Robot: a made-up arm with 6 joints.
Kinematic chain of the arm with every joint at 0, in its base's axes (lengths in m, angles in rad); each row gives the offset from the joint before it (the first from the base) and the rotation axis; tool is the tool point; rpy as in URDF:
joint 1: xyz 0 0 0.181 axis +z
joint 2: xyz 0 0 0 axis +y
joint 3: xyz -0.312 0 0.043 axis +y
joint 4: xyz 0.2 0 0.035 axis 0.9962 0 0.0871
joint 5: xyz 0 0 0 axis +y
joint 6: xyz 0.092 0 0.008 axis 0.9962 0 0.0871
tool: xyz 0 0 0 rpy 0 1.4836 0
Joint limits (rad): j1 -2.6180..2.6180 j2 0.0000..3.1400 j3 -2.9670..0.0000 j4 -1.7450..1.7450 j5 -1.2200..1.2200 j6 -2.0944..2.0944
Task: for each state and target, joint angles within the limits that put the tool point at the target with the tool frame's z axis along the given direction. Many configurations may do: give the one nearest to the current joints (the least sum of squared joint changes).
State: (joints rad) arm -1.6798 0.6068 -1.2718 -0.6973 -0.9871 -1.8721
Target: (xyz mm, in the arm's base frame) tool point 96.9 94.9 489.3 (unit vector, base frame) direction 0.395 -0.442 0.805
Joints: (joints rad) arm -1.9897 0.1792 -0.7400 -0.8294 -0.8231 -1.8721
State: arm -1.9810 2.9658 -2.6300 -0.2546 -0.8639 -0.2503
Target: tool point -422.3 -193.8 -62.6 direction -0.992 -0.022 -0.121
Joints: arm -2.6161 3.1378 -1.7462 0.5355 -1.2179 -0.2503
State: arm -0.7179 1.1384 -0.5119 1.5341 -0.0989 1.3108
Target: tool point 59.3 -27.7 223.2 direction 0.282 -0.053 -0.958
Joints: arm -0.6017 1.2600 -0.0019 0.7235 0.1760 1.3108
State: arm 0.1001 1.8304 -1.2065 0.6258 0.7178 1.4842
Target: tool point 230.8 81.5 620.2 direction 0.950 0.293 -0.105
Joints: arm 0.3636 1.4354 -1.9829 -0.0950 0.7424 1.4842
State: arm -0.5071 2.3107 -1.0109 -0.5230 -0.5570 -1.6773
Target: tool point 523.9 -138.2 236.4 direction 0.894 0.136 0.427
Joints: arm -0.3291 2.6164 -1.9099 -0.4745 -1.1536 -1.6773
